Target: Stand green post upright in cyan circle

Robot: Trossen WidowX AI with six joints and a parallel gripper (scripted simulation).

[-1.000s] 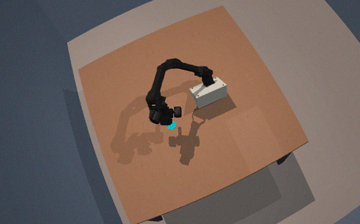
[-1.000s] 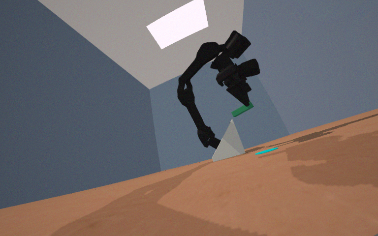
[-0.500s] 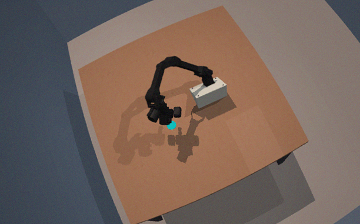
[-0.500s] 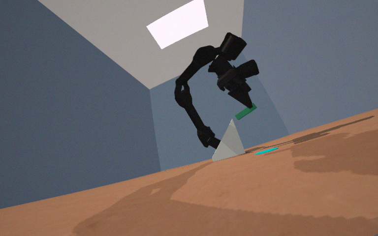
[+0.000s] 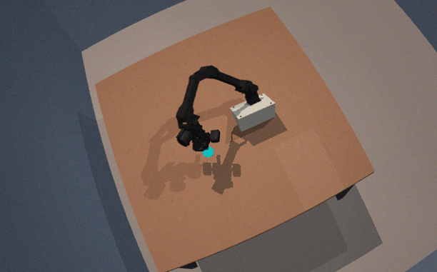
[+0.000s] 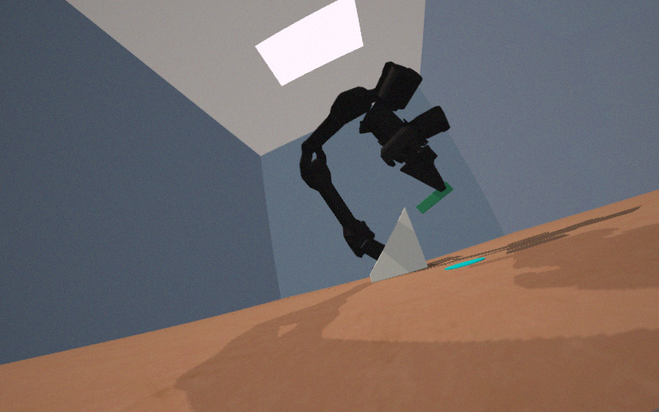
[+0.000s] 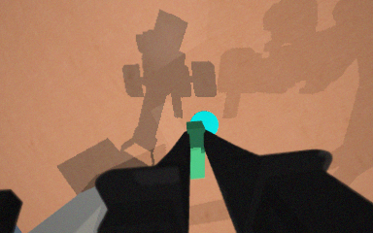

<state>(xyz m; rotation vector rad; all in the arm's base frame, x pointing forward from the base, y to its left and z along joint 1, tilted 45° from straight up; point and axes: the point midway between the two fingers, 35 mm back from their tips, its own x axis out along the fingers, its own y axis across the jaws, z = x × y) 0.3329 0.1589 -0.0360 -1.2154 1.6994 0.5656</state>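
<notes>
My gripper tip is 12 cm above the cyan circle and 2 cm to the left of it. Also, from my gripper tip: green post (2 cm to the right, 1 cm behind).
</notes>
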